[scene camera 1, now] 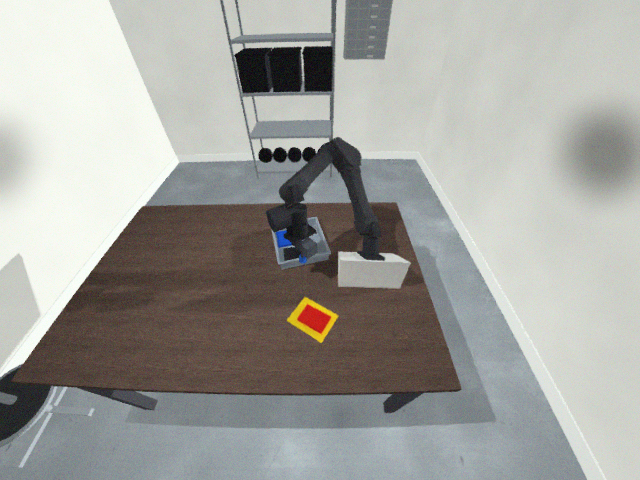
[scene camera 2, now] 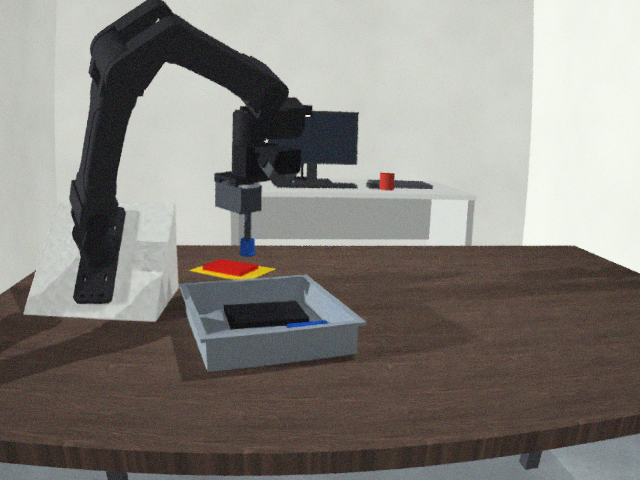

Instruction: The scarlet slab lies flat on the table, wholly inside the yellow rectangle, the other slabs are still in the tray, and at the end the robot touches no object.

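Places are measured from the arm's base along level axes (x ahead, y left, z up), in centimetres.
Pixels of known places: hand, its tool point: [scene camera 1: 302,260] [scene camera 2: 247,253]; arm's base, origin of its link: [scene camera 1: 369,256] [scene camera 2: 101,254].
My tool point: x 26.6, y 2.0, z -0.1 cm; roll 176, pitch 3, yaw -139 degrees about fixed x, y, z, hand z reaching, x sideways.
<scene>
For each thing: its middle in the pictures, then the offset to it from my tool point. Level surfaces: height alone.
- scarlet slab, middle of its body: [scene camera 2: 230,267] [scene camera 1: 314,318] dz -8.0, dx -4.6, dy +20.3 cm
- grey tray, middle of its body: [scene camera 2: 262,317] [scene camera 1: 299,242] dz -6.0, dx +2.8, dy -15.7 cm
- black slab, middle of its body: [scene camera 2: 265,314] [scene camera 1: 298,254] dz -7.7, dx +3.1, dy -9.8 cm
- blue slab, middle of its body: [scene camera 2: 315,336] [scene camera 1: 283,238] dz -7.7, dx +10.5, dy -19.6 cm
- table, height of its surface: dz -8.5 cm
The scarlet slab [scene camera 1: 314,318] [scene camera 2: 230,267] lies flat on the table inside the yellow rectangle [scene camera 1: 296,314] [scene camera 2: 198,269], with yellow showing on all sides in scene camera 1. The grey tray [scene camera 1: 323,237] [scene camera 2: 279,348] holds a black slab [scene camera 1: 291,253] [scene camera 2: 266,313] and a blue slab [scene camera 1: 283,238] [scene camera 2: 307,323]; the arm hides part of the tray in scene camera 1. My suction cup [scene camera 1: 302,259] [scene camera 2: 247,248] is blue and hangs in the air by the tray, with nothing on it. It is apart from the scarlet slab and touches no object.
The white angled base block [scene camera 1: 369,272] [scene camera 2: 160,268] stands on the table [scene camera 1: 180,335] [scene camera 2: 439,392] beside the tray, carrying my arm. A shelf rack [scene camera 1: 292,94] stands behind the table. In scene camera 2, a white desk [scene camera 2: 449,191] with a monitor [scene camera 2: 333,136] and a red cup [scene camera 2: 386,181] stands behind.
</scene>
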